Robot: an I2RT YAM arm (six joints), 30 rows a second.
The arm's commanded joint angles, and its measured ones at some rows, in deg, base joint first. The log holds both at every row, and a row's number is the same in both.
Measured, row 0: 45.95, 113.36, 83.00, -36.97, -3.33, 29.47
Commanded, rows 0 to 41: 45.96, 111.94, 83.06, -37.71, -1.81, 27.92; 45.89, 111.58, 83.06, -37.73, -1.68, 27.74; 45.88, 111.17, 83.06, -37.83, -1.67, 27.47; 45.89, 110.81, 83.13, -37.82, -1.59, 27.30; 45.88, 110.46, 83.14, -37.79, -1.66, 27.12; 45.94, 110.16, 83.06, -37.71, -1.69, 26.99; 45.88, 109.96, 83.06, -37.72, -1.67, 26.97; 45.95, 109.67, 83.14, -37.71, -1.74, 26.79; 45.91, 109.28, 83.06, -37.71, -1.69, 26.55; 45.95, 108.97, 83.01, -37.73, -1.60, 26.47; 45.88, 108.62, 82.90, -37.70, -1.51, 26.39; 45.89, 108.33, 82.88, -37.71, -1.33, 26.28; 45.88, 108.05, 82.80, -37.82, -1.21, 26.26; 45.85, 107.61, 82.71, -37.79, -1.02, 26.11; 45.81, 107.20, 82.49, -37.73, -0.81, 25.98; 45.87, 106.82, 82.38, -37.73, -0.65, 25.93; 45.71, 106.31, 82.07, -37.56, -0.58, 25.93; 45.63, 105.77, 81.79, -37.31, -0.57, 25.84; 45.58, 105.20, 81.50, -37.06, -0.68, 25.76; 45.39, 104.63, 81.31, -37.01, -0.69, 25.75; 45.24, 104.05, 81.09, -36.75, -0.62, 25.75; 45.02, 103.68, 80.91, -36.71, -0.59, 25.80; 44.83, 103.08, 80.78, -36.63, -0.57, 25.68; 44.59, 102.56, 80.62, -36.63, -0.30, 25.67; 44.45, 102.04, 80.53, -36.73, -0.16, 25.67; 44.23, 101.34, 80.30, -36.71, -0.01, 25.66; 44.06, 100.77, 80.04, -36.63, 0.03, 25.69; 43.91, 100.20, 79.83, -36.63, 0.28, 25.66; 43.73, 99.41, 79.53, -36.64, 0.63, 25.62; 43.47, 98.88, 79.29, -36.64, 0.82, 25.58; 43.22, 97.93, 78.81, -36.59, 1.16, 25.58; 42.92, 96.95, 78.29, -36.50, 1.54, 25.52; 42.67, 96.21, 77.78, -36.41, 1.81, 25.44; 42.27, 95.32, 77.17, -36.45, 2.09, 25.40; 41.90, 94.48, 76.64, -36.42, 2.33, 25.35; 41.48, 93.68, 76.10, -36.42, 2.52, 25.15; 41.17, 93.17, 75.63, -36.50, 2.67, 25.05; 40.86, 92.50, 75.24, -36.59, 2.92, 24.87; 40.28, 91.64, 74.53, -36.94, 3.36, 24.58; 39.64, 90.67, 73.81, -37.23, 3.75, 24.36; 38.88, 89.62, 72.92, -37.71, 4.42, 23.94; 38.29, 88.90, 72.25, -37.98, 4.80, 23.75
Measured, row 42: 39.86, 91.39, 74.02, -37.01, 2.04, 25.41
